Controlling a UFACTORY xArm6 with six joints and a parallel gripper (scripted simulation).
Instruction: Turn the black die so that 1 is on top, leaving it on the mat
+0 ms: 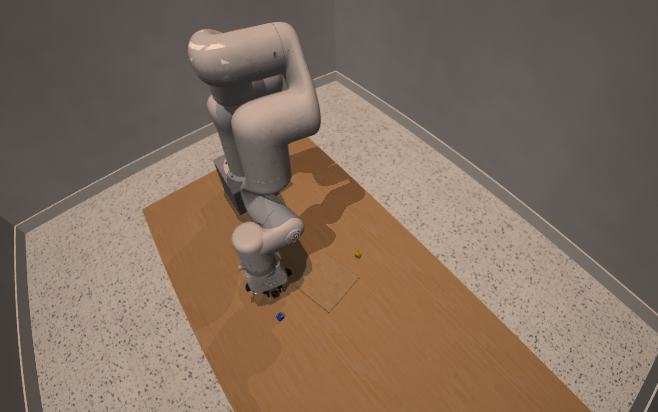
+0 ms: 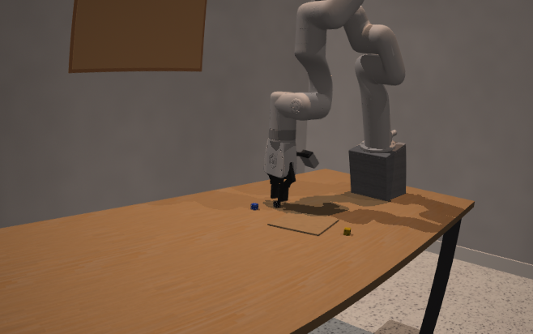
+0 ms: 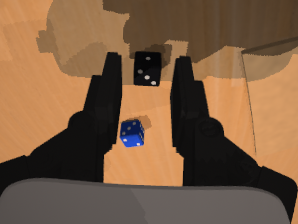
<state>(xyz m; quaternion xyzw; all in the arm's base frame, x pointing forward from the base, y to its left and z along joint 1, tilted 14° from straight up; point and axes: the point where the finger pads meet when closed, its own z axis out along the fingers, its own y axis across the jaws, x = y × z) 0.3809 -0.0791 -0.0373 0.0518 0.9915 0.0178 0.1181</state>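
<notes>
Right now my hand is 3 cm above the black die and 1 cm short of it. Also, from my hand: yellow die: 28 cm to the left, 3 cm below, 2 cm ahead; tan mat: 15 cm to the left, 4 cm below, 4 cm ahead; blue die: 8 cm ahead, 3 cm below, 2 cm to the right.
</notes>
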